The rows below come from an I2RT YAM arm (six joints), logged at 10 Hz.
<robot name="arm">
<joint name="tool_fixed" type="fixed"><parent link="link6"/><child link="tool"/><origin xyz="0 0 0" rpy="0 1.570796 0"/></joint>
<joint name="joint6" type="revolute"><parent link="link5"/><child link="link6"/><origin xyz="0.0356 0 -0.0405"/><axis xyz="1 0 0"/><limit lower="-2.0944" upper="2.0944"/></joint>
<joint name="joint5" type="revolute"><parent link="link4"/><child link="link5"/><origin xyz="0.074 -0.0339 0.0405"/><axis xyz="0 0 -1"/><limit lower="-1.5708" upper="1.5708"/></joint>
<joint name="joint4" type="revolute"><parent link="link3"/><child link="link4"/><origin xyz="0.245 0.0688 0.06"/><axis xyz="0 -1 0"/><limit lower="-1.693" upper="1.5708"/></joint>
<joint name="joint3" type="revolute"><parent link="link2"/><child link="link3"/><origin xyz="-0.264 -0.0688 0"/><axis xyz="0 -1 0"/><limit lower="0" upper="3.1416"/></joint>
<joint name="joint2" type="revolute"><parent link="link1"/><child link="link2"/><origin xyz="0.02 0.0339 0.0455"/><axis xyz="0 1 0"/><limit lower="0" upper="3.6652"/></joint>
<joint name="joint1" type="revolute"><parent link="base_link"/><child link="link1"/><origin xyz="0 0 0.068"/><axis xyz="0 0 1"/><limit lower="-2.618" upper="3.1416"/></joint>
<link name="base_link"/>
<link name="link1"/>
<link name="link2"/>
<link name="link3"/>
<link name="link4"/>
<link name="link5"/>
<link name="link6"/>
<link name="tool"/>
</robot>
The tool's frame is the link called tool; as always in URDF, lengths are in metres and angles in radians.
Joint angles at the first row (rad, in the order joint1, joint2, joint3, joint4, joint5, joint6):
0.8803, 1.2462, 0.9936, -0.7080, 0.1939, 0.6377
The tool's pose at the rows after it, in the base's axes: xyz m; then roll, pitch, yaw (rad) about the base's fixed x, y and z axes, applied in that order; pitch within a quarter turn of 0, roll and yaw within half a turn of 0:
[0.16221 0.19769 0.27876 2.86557 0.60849 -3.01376]
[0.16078 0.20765 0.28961 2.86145 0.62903 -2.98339]
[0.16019 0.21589 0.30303 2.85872 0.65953 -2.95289]
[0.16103 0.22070 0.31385 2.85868 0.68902 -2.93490]
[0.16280 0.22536 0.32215 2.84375 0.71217 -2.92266]
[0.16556 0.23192 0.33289 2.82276 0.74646 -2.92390]
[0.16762 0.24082 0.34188 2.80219 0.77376 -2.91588]
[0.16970 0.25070 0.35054 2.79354 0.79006 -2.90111]
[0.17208 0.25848 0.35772 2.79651 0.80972 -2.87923]
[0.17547 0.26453 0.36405 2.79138 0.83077 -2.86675]
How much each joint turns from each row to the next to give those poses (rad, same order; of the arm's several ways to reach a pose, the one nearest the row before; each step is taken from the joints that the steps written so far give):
0.0305, 0.0118, 0.0311, 0.0058, 0.0021, -0.0066
0.0285, 0.0216, 0.0528, -0.0121, 0.0071, -0.0108
0.0210, 0.0176, 0.0581, -0.0128, 0.0087, -0.0215
0.0088, 0.0119, 0.0444, -0.0067, 0.0098, -0.0207
0.0034, 0.0122, 0.0339, 0.0071, -0.0065, -0.0193
0.0055, 0.0190, 0.0456, 0.0121, 0.0039, -0.0140
0.0108, 0.0262, 0.0462, 0.0131, -0.0025, -0.0140
0.0120, 0.0348, 0.0569, -0.0037, -0.0018, -0.0113
0.0071, 0.0288, 0.0476, -0.0015, 0.0007, -0.0200
0.0007, 0.0237, 0.0388, 0.0068, -0.0041, -0.0194

